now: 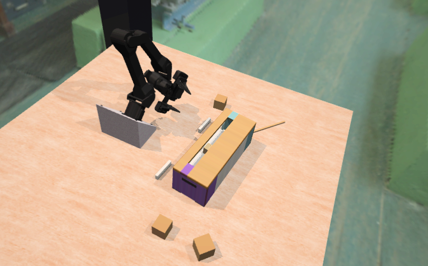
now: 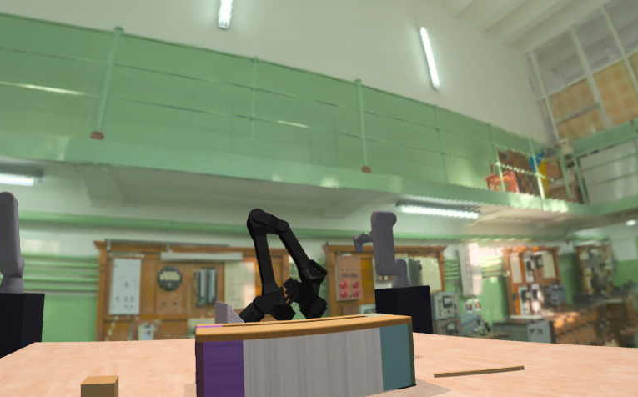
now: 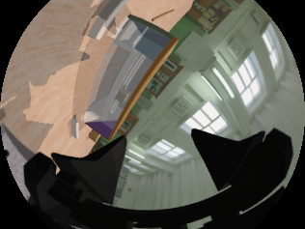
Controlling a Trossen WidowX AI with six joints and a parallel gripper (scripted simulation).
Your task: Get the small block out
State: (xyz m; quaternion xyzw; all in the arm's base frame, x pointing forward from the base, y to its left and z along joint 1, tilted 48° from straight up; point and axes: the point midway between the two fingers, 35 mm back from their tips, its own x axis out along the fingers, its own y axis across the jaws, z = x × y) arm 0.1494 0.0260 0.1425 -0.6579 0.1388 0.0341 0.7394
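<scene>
My gripper tip is 150 mm short of the box, 60 mm to the left of it and 120 mm above it. From my gripper tip the other things lie so: tan block 160 mm ahead, 80 mm to the right, 100 mm below; thin stick 300 mm ahead, 260 mm to the left, 180 mm below.
</scene>
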